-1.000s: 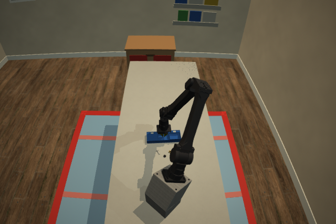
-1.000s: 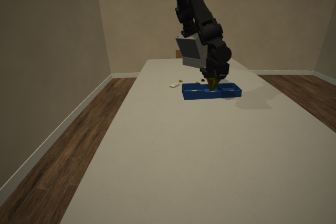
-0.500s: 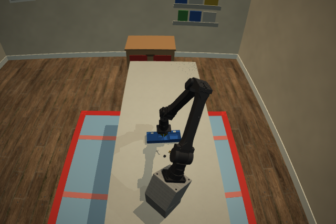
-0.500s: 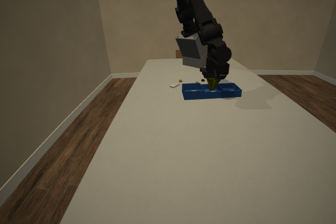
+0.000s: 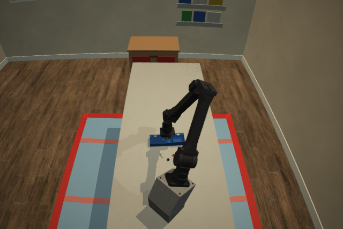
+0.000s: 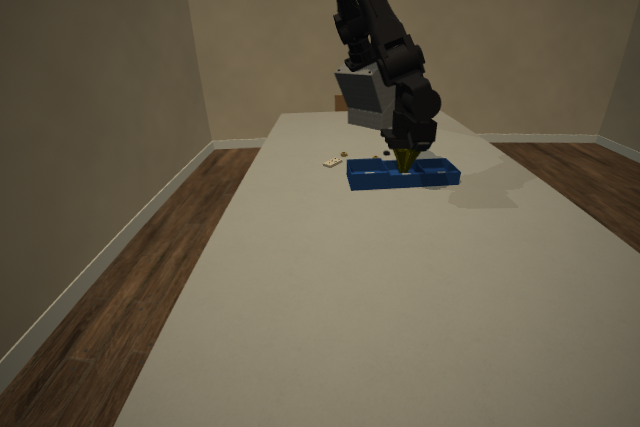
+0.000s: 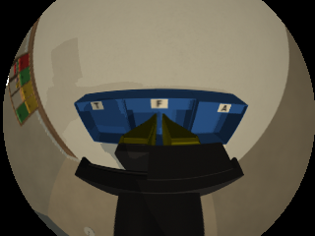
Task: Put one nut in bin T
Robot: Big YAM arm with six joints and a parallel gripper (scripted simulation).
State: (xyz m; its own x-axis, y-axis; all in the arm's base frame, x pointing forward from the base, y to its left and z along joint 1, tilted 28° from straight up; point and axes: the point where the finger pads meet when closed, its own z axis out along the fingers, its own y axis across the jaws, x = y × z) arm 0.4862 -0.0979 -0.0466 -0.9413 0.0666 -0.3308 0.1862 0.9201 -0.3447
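Now: the blue bin unit 1 cm below my hand. From my hand the other things lie so: small grey screw 11 cm behind, 7 cm to the left, 2 cm below; black nut 16 cm behind, 3 cm to the left, 2 cm below; white domino 15 cm behind, 13 cm to the right, 2 cm below.
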